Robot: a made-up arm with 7 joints. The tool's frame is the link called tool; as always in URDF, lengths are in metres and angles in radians.
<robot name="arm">
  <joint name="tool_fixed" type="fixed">
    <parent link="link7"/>
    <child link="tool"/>
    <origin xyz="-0.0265 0.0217 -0.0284" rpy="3.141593 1.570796 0"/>
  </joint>
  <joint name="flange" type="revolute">
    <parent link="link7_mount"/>
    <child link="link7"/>
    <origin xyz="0.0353 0.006 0.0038" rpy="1.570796 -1.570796 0"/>
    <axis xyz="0 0 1"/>
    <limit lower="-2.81" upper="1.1"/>
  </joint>
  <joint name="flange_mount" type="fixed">
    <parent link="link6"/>
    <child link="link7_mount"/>
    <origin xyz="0.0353 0.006 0.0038" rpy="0 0 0"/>
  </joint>
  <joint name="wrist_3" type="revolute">
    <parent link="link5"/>
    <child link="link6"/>
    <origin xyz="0.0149 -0.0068 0.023" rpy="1.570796 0 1.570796"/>
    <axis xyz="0 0 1"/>
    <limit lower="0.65" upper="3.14"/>
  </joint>
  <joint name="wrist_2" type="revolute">
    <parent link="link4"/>
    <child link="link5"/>
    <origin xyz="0.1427 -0.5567 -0.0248" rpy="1.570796 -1.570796 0"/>
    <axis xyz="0 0 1"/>
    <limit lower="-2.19" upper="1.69"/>
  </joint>
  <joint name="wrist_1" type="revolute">
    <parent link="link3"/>
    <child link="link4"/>
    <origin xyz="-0.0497 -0.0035 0.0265" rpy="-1.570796 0 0"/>
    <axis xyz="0 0 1"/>
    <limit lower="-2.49" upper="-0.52"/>
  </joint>
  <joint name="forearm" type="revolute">
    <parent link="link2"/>
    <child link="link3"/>
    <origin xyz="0.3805 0.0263 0.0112" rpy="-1.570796 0 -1.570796"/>
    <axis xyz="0 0 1"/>
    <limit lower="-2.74" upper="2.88"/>
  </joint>
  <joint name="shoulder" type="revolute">
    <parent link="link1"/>
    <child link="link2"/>
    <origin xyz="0 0.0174 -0.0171" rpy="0 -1.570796 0"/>
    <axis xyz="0 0 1"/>
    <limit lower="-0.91" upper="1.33"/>
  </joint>
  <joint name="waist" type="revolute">
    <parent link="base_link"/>
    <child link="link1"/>
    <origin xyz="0.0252 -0.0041 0.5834" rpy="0 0 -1.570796"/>
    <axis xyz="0 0 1"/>
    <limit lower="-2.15" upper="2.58"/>
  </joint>
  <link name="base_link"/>
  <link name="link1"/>
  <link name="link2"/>
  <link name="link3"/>
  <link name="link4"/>
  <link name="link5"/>
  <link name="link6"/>
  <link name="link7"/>
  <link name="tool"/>
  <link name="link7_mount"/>
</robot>
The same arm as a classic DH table. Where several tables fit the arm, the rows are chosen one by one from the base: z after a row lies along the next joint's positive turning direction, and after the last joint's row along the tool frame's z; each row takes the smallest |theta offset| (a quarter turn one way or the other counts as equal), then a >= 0, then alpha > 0; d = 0 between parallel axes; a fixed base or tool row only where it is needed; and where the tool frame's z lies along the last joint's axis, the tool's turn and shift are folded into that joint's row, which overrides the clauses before.
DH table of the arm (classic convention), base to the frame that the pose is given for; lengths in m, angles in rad. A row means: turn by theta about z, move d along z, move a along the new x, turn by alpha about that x. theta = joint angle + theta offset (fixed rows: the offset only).
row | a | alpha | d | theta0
base (fixed) | 0.0255 | 0 | 0 | -0.1613
waist | 0.0174 | -1.5708 | 0.5663 | 0.1613
shoulder | 0.0263 | 1.5708 | 0.0112 | 0
forearm | 0.0497 | 1.5708 | 0.407 | 0
wrist_1 | -0.1427 | -1.5708 | -0.0283 | 0
wrist_2 | -0.0068 | 1.5708 | 0.5797 | 0
wrist_3 | 0.0706 | 1.5708 | 0.0225 | 0
flange | -0.0217 | 1.5708 | -0.0404 | 0
tool (fixed) | 0 | 0 | 0.0265 | -1.5708
Joint limits (rad, base to tool): -2.15..2.58 -0.91..1.33 -2.74..2.88 -2.49..-0.52 -2.19..1.69 0.65..3.14 -2.81..1.1

